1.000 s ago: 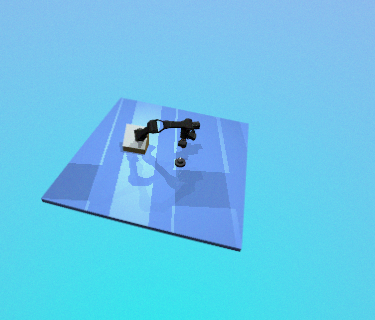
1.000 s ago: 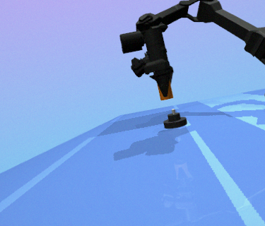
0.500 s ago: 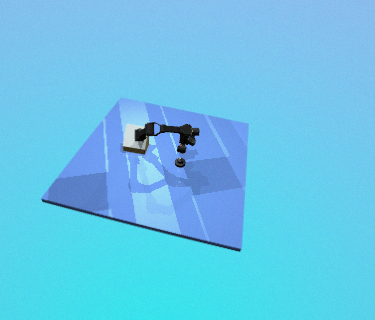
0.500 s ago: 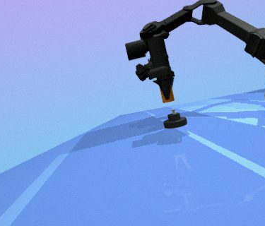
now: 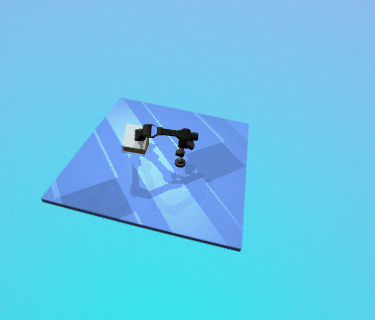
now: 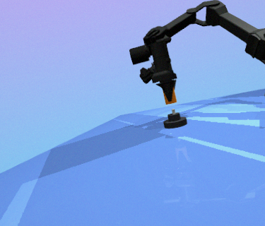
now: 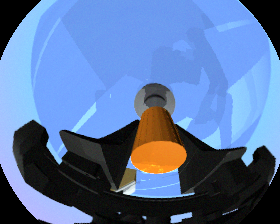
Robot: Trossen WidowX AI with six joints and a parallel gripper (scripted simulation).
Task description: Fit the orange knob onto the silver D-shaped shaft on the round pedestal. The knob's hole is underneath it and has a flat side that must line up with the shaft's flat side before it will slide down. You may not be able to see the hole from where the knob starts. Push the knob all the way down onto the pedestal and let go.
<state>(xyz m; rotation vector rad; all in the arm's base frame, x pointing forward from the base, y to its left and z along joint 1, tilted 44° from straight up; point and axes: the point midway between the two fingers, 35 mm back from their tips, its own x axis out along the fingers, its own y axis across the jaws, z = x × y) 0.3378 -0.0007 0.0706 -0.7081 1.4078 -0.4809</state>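
The orange knob lies 3 cm above my gripper tip. Round my gripper tip: silver shaft (6 cm below).
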